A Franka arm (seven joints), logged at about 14 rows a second.
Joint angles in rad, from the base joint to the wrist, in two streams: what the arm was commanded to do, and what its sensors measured. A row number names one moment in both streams.
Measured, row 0:
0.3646 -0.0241 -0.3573 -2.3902 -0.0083 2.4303 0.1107
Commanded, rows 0 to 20:
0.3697 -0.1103 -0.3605 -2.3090 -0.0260 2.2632 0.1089
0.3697 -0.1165 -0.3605 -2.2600 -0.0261 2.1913 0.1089
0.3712 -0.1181 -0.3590 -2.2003 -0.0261 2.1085 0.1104
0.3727 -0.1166 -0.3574 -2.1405 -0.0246 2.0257 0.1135
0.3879 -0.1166 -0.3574 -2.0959 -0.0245 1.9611 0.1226
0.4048 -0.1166 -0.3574 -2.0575 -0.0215 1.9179 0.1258
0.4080 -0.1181 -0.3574 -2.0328 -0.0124 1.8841 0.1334
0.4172 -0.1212 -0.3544 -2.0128 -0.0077 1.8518 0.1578
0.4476 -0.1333 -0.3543 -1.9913 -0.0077 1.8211 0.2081
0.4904 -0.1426 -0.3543 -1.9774 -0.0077 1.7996 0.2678
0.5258 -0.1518 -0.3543 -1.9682 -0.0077 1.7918 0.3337
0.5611 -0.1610 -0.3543 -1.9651 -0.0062 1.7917 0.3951
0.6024 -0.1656 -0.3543 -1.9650 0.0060 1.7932 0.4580
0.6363 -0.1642 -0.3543 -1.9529 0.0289 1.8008 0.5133
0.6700 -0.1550 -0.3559 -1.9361 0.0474 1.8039 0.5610
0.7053 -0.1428 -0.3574 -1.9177 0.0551 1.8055 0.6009
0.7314 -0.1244 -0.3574 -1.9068 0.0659 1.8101 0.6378
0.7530 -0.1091 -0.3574 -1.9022 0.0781 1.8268 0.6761
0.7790 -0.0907 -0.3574 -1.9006 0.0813 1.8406 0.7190
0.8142 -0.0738 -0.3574 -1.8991 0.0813 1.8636 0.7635
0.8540 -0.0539 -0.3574 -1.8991 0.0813 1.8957 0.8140
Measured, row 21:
0.7730 -0.1244 -0.3451 -1.9365 0.0613 1.8440 0.7034
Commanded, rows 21 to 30:
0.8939 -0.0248 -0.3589 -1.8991 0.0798 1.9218 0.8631
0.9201 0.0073 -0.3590 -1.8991 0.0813 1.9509 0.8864
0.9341 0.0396 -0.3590 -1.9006 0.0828 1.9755 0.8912
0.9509 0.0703 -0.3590 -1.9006 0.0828 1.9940 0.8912
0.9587 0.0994 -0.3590 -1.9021 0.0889 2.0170 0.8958
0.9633 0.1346 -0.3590 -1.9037 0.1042 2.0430 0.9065
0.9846 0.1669 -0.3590 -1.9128 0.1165 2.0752 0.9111
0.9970 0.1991 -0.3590 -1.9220 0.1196 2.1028 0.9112
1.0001 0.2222 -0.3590 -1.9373 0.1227 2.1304 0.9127
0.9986 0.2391 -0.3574 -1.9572 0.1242 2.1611 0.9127
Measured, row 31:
0.9810 0.1761 -0.3458 -1.9400 0.0990 2.0925 0.9013
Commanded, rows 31 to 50:
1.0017 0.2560 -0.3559 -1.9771 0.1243 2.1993 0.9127
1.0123 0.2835 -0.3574 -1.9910 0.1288 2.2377 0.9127
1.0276 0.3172 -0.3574 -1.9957 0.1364 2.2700 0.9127
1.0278 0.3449 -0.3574 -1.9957 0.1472 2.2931 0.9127
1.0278 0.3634 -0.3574 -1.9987 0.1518 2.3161 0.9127
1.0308 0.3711 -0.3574 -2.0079 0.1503 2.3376 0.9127
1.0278 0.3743 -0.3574 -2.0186 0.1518 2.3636 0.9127
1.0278 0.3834 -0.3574 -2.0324 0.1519 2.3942 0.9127
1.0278 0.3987 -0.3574 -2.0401 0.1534 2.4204 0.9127
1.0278 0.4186 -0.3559 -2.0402 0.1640 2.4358 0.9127
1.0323 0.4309 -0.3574 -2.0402 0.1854 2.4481 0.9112
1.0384 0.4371 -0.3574 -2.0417 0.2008 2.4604 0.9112
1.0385 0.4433 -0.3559 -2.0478 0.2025 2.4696 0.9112
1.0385 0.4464 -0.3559 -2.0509 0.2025 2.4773 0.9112
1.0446 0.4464 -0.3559 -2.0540 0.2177 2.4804 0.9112
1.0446 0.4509 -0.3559 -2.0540 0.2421 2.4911 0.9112
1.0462 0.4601 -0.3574 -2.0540 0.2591 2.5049 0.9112
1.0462 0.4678 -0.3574 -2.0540 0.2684 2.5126 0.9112
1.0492 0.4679 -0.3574 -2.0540 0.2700 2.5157 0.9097
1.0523 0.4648 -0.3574 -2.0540 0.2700 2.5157 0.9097
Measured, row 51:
1.0317 0.4557 -0.3455 -2.0479 0.2339 2.4809 0.9110
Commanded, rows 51 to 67:
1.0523 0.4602 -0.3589 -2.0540 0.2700 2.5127 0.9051
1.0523 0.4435 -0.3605 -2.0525 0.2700 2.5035 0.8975
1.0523 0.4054 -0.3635 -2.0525 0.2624 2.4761 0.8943
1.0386 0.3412 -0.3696 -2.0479 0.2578 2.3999 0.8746
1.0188 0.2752 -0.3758 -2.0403 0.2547 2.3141 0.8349
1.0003 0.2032 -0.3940 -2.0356 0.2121 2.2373 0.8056
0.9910 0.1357 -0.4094 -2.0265 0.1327 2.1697 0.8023
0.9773 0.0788 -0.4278 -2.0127 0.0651 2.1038 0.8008
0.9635 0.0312 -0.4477 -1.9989 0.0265 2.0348 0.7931
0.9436 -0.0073 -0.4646 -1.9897 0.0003 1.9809 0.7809
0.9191 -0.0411 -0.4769 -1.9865 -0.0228 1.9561 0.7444
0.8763 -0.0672 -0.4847 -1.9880 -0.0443 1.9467 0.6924
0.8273 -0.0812 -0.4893 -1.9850 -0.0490 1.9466 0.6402
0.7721 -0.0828 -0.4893 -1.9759 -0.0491 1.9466 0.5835
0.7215 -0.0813 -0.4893 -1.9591 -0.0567 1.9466 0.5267
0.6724 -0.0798 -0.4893 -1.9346 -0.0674 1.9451 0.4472
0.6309 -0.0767 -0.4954 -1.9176 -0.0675 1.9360 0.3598
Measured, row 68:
0.7280 -0.0881 -0.4972 -1.9690 -0.0415 1.9542 0.5285
